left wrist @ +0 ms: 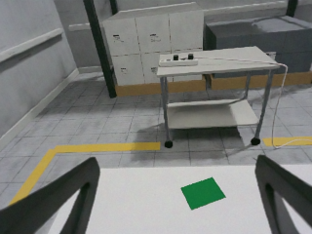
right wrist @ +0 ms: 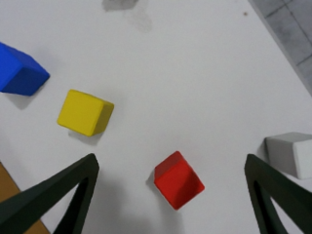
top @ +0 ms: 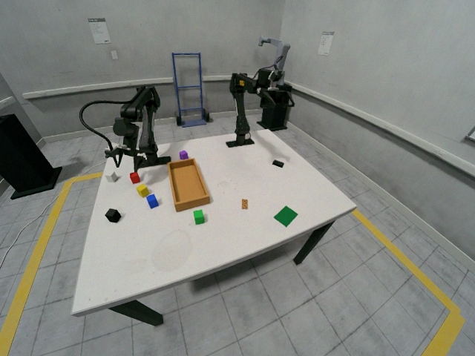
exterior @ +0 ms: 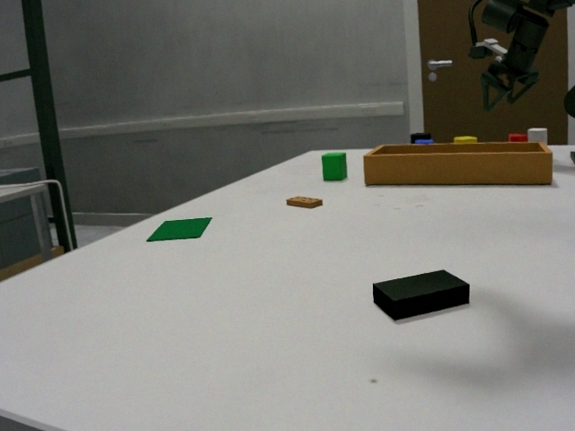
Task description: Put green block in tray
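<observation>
Right now my right hand is 320 mm short of the green block, 230 mm to the right of it and 90 mm above it. Round my right hand: white block: 110 mm to the right, 100 mm behind, 90 mm below; red block: 90 mm below, 40 mm behind, 10 mm to the left; yellow block: 90 mm below, 80 mm ahead, 40 mm to the left.
</observation>
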